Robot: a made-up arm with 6 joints.
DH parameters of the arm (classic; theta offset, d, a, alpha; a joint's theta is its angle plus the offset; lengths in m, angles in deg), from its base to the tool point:
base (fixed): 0 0.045 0 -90
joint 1: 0 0 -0.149 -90
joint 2: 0 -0.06 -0.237 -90
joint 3: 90 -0.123 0.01 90
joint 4: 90 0.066 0.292 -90
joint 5: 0 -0.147 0.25 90
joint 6: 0 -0.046 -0.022 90
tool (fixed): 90 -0.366 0 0
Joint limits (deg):
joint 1: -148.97..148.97
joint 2: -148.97..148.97
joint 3: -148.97..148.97
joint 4: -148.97..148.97
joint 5: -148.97..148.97
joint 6: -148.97..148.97
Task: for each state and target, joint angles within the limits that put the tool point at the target. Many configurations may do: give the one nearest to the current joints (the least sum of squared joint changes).
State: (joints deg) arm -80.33 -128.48 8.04 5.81 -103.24 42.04
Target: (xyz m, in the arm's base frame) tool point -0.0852 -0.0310 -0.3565
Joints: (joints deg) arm -59.89 -136.62 22.60 61.04 -109.90 1.21
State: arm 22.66 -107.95 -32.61 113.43 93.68 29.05
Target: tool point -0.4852 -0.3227 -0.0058
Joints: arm 4.89 -94.93 -29.97 111.72 92.76 31.32
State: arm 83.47 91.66 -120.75 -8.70 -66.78 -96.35
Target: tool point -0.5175 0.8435 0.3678
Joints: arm 49.29 94.96 -130.99 35.72 -56.33 -92.38
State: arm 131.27 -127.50 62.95 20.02 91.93 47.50
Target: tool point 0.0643 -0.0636 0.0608
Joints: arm 123.61 -97.31 53.46 13.26 81.19 45.17
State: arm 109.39 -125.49 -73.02 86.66 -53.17 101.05
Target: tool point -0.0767 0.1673 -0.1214
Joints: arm 136.49 -144.73 -88.72 42.86 -43.29 119.85
